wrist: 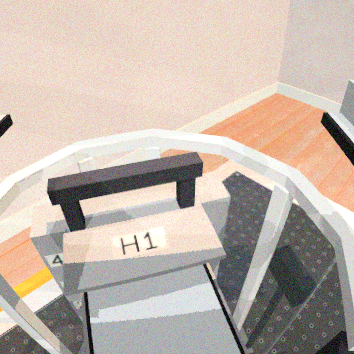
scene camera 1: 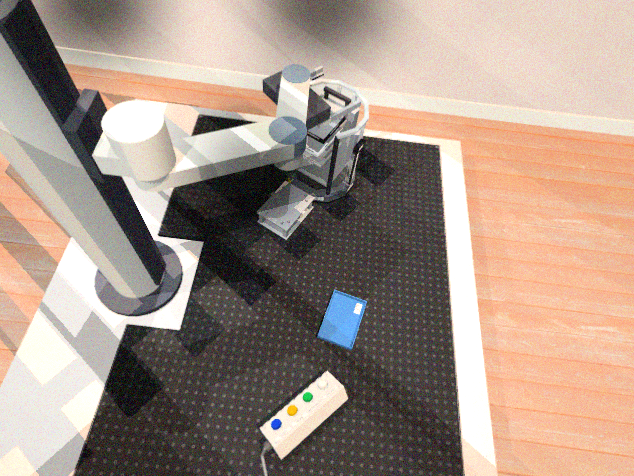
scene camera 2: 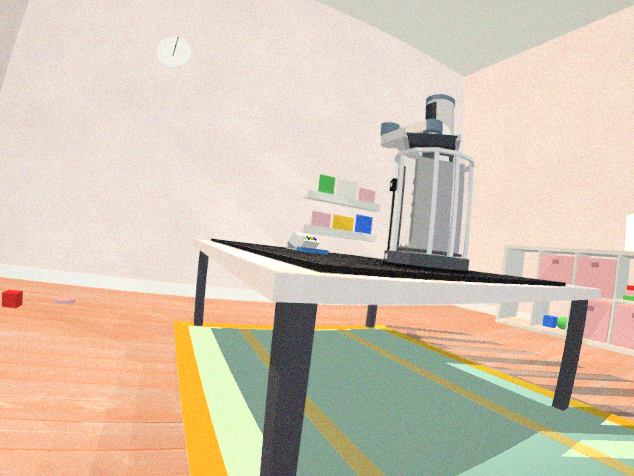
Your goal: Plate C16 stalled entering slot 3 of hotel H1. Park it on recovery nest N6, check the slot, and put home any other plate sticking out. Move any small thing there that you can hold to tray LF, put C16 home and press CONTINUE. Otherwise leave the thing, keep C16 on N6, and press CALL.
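Seen in the pictures: gripper, fingertip midpoint: (wrist: 161,94) (scene camera 1: 340,85) (scene camera 2: 431,135); arm's base, origin of the base link: (scene camera 1: 140,277).
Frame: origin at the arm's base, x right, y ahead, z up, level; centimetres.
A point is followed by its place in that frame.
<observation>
Hotel H1 (scene camera 1: 320,166) (scene camera 2: 439,204) {x -57.0, y 57.4, z 18.4 cm} (wrist: 142,242) {x -48.9, y 51.7, z 31.7 cm} stands inside a pale round cage, with its black handle on top. In the wrist view a grey plate with black edges (wrist: 160,320) {x -45.4, y 49.8, z 29.2 cm} sticks out below the H1 label; its front and name are cut off. My gripper (scene camera 1: 318,106) (wrist: 161,94) {x -48.2, y 53.1, z 40.8 cm} is open and empty, over the top of the hotel, fingers wide to either side. The slots' insides are hidden. A low grey nest (scene camera 1: 286,207) {x -27.5, y 41.0, z 7.2 cm} sits in front of the cage, its label unreadable. A blue tray (scene camera 1: 342,320) {x 6.6, y 62.4, z 1.6 cm} (scene camera 2: 312,251) {x -0.8, y 65.4, z 1.9 cm} lies farther forward.
A white button box (scene camera 1: 307,417) {x 35.3, y 54.6, z 9.5 cm} (scene camera 2: 303,239) {x 23.6, y 59.2, z 6.5 cm} carries blue, yellow, green and white buttons. The cage ring (scene camera 1: 365,107) {x -49.3, y 61.6, z 33.3 cm} (scene camera 2: 435,150) {x -56.2, y 59.3, z 32.6 cm} (wrist: 155,135) {x -55.4, y 58.5, z 33.5 cm} and its posts surround the hotel closely. The arm's column (scene camera 1: 81,204) {x 6.4, y 3.9, z 48.7 cm} stands at the left of the black mat (scene camera 1: 399,256) {x -17.8, y 79.8, z 1.3 cm}.
</observation>
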